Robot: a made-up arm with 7 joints. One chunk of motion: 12 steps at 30 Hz.
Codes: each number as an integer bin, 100 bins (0 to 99) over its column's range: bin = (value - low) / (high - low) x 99, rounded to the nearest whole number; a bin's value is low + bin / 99 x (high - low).
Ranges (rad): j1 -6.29..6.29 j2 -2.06..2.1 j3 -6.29..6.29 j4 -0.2..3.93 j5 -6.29..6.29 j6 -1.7..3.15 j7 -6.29..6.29
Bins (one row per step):
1: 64 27 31 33 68 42 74
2: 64 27 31 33 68 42 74
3: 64 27 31 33 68 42 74
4: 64 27 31 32 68 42 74
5: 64 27 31 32 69 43 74
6: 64 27 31 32 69 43 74
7: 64 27 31 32 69 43 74
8: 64 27 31 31 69 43 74
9: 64 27 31 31 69 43 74
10: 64 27 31 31 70 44 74
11: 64 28 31 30 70 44 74
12: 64 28 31 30 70 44 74
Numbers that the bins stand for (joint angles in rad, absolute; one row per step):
1: 1.8425 -0.9255 -2.3508 1.1767 2.3508 0.3576 3.1132
2: 1.8425 -0.9255 -2.3508 1.1767 2.3508 0.3576 3.1132
3: 1.8425 -0.9255 -2.3508 1.1767 2.3508 0.3576 3.1132
4: 1.8425 -0.9255 -2.3508 1.1349 2.3508 0.3576 3.1132
5: 1.8425 -0.9255 -2.3508 1.1349 2.4779 0.4066 3.1132
6: 1.8425 -0.9255 -2.3508 1.1349 2.4779 0.4066 3.1132
7: 1.8425 -0.9255 -2.3508 1.1349 2.4779 0.4066 3.1132
8: 1.8425 -0.9255 -2.3508 1.0932 2.4779 0.4066 3.1132
9: 1.8425 -0.9255 -2.3508 1.0932 2.4779 0.4066 3.1132
10: 1.8425 -0.9255 -2.3508 1.0932 2.6049 0.4556 3.1132
11: 1.8425 -0.8834 -2.3508 1.0515 2.6049 0.4556 3.1132
12: 1.8425 -0.8834 -2.3508 1.0515 2.6049 0.4556 3.1132

